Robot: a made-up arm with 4 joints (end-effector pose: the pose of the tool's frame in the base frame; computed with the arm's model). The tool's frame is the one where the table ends. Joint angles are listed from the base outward.
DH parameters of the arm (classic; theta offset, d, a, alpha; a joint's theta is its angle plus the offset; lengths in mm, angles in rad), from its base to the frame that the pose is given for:
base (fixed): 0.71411 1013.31 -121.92 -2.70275
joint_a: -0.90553 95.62 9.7 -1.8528
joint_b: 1.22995 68.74 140 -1.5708
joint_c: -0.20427 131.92 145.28 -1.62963
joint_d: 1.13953 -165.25 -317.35 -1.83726
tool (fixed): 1.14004 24.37 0 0
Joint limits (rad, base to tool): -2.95..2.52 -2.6..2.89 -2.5..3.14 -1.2..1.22
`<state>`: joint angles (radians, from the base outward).
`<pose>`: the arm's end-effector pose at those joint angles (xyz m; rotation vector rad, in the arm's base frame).
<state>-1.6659 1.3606 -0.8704 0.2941</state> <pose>0.0250 0.3741 0.7121 -0.2901 -2.1985 0.9405</pose>
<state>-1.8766 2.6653 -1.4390 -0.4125</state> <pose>-0.4176 -0.0486 0.7528 1.5204 -1.3081 2.1023</pose>
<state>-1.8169 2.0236 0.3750 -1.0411</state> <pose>-0.2333 0.2291 0.9848 0.4374 0.1202 1.2804</pose>
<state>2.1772 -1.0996 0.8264 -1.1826</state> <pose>-0.1312 -0.3767 1.0340 2.4564 -1.2803 -0.0825</pose>
